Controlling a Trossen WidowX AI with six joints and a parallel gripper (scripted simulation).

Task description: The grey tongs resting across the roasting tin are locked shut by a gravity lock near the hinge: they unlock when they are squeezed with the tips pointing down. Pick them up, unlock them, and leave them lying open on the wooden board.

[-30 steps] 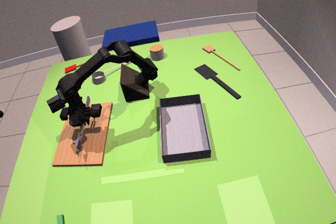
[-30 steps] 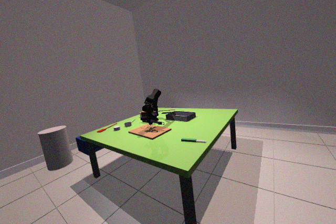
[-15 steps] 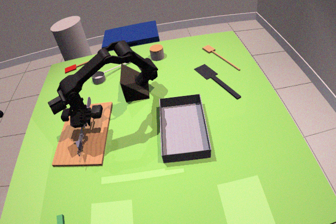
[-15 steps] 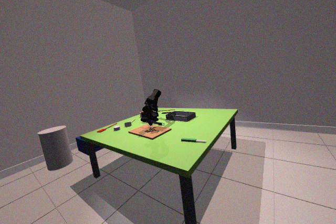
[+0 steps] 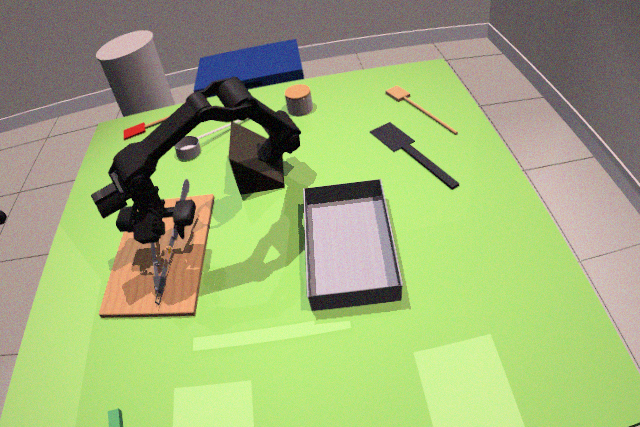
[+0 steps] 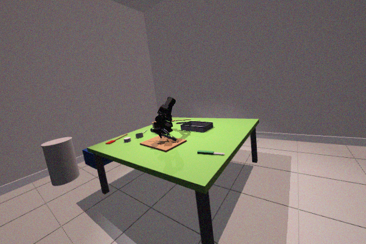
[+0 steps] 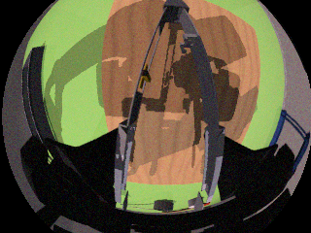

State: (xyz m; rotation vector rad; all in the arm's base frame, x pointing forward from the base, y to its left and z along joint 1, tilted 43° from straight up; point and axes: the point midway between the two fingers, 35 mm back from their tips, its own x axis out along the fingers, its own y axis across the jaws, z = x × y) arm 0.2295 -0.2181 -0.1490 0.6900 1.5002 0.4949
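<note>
Now: the wooden board 4 cm to the right of my gripper tip and 4 cm below it. From my gripper tip the other things lie so: dark roasting tin 42 cm to the left, 9 cm ahead, 2 cm below; wood-topped pot 49 cm behind, 37 cm to the left, 1 cm below; red-handled tool 58 cm behind, 13 cm to the right, 4 cm below.
</note>
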